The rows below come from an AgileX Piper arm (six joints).
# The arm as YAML. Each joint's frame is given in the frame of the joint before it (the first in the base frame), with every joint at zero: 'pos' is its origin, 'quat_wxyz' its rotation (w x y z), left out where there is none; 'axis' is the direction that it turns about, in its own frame. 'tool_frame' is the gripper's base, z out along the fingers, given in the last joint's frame.
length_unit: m
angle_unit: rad
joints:
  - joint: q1
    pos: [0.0, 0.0, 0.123]
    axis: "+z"
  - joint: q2
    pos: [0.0, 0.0, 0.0]
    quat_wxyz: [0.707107, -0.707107, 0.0, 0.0]
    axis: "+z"
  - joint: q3
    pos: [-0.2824, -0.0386, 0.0]
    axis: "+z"
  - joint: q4
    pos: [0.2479, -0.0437, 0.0]
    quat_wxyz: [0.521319, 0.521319, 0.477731, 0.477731]
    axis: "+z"
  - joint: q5
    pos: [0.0, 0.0, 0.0]
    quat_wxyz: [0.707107, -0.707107, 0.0, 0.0]
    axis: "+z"
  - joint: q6
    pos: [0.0, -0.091, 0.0]
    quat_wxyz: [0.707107, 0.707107, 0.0, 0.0]
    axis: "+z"
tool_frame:
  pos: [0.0, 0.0, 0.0]
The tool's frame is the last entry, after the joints.
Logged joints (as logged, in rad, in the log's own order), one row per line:
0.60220, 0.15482, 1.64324, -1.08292, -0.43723, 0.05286
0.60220, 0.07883, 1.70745, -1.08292, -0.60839, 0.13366
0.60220, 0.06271, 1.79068, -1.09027, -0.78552, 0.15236
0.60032, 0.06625, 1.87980, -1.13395, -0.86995, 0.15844
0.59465, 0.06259, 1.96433, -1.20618, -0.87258, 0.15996
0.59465, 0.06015, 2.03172, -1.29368, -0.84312, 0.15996
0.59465, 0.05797, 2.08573, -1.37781, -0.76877, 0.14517
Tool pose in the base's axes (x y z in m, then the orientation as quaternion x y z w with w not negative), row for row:
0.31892, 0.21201, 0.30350, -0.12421, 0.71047, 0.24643, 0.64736
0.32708, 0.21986, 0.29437, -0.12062, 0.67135, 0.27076, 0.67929
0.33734, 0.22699, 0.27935, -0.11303, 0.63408, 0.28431, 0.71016
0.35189, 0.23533, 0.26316, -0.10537, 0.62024, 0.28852, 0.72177
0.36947, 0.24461, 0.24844, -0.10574, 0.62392, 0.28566, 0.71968
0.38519, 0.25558, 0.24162, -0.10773, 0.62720, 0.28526, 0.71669
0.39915, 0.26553, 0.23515, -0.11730, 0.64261, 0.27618, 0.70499
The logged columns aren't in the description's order. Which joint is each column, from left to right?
Columns, left to right: q1, q4, q2, q3, q5, q6.
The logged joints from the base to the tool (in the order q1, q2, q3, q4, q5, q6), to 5 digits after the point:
0.60220, 1.64324, -1.08292, 0.15482, -0.43723, 0.05286
0.60220, 1.70745, -1.08292, 0.07883, -0.60839, 0.13366
0.60220, 1.79068, -1.09027, 0.06271, -0.78552, 0.15236
0.60032, 1.87980, -1.13395, 0.06625, -0.86995, 0.15844
0.59465, 1.96433, -1.20618, 0.06259, -0.87258, 0.15996
0.59465, 2.03172, -1.29368, 0.06015, -0.84312, 0.15996
0.59465, 2.08573, -1.37781, 0.05797, -0.76877, 0.14517

